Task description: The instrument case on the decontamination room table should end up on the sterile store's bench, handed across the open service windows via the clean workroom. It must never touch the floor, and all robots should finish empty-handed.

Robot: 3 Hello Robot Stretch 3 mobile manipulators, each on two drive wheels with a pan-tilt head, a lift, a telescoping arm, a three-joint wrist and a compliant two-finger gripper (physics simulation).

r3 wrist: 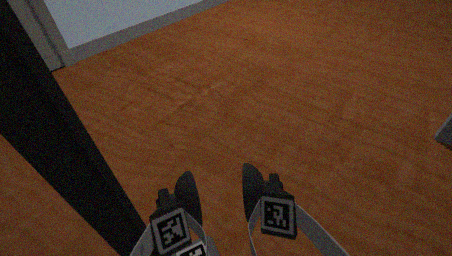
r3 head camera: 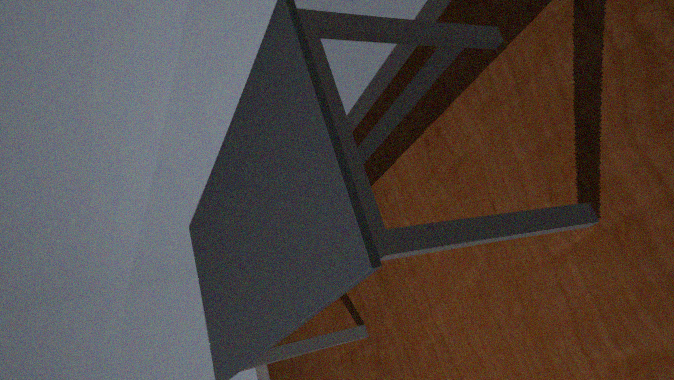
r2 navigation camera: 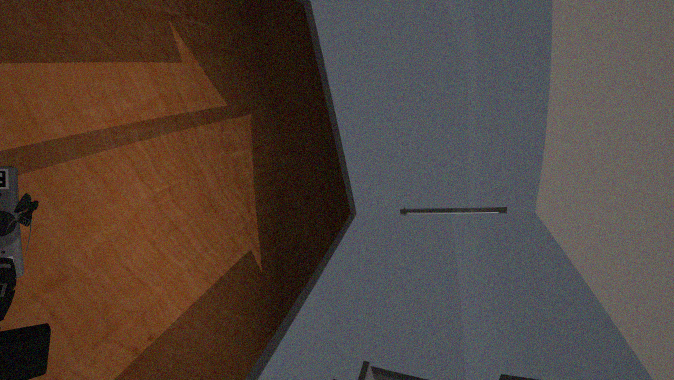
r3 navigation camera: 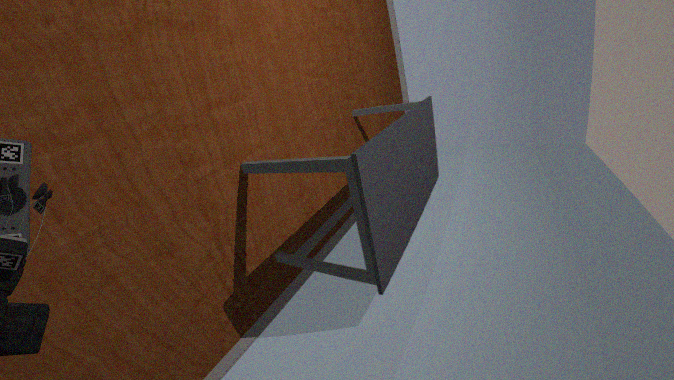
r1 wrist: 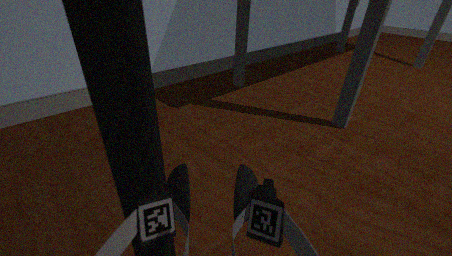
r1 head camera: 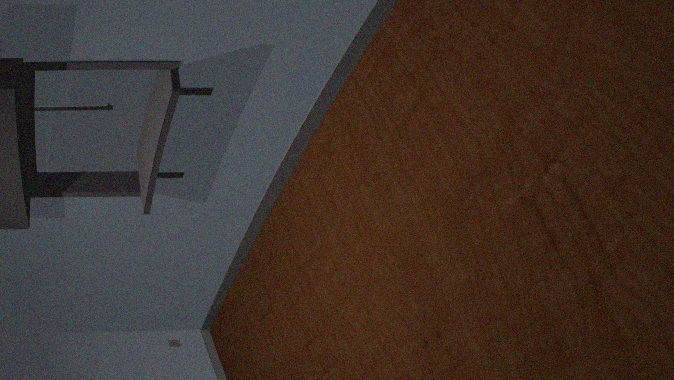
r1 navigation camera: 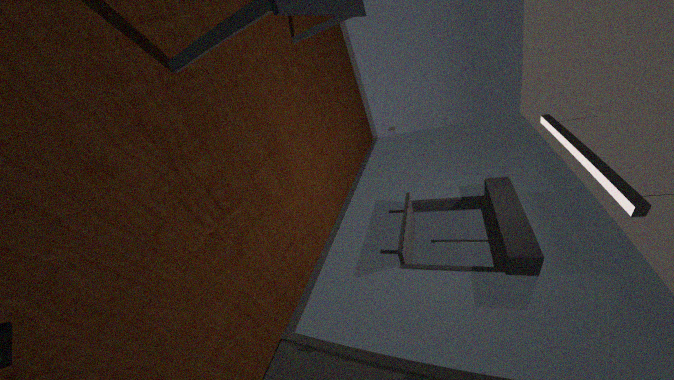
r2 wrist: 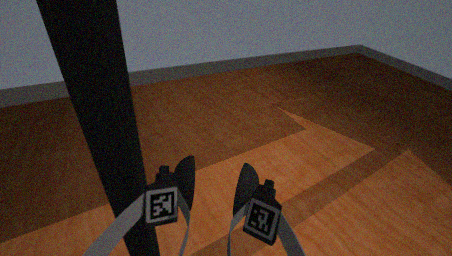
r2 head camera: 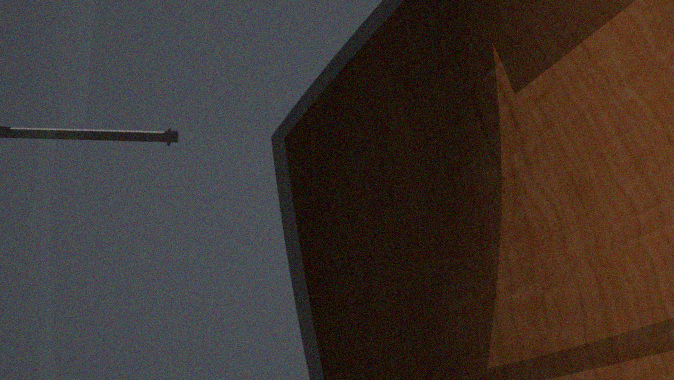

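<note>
The instrument case does not show in these views. r1's gripper is open and empty above the floor, with grey table legs beyond it. r2's gripper is open and empty above the floor. r3's gripper is open and empty above the floor. A dark-framed service window with a projecting ledge is in the wall before r1. A grey bench or table stands against the wall before r3; no object shows on the visible part of its top.
Part of another table shows at the top of r1's navigation view. A dark door frame is at the bottom there. A thin dark bar is on the wall before r2. A door frame stands beyond r3's arm.
</note>
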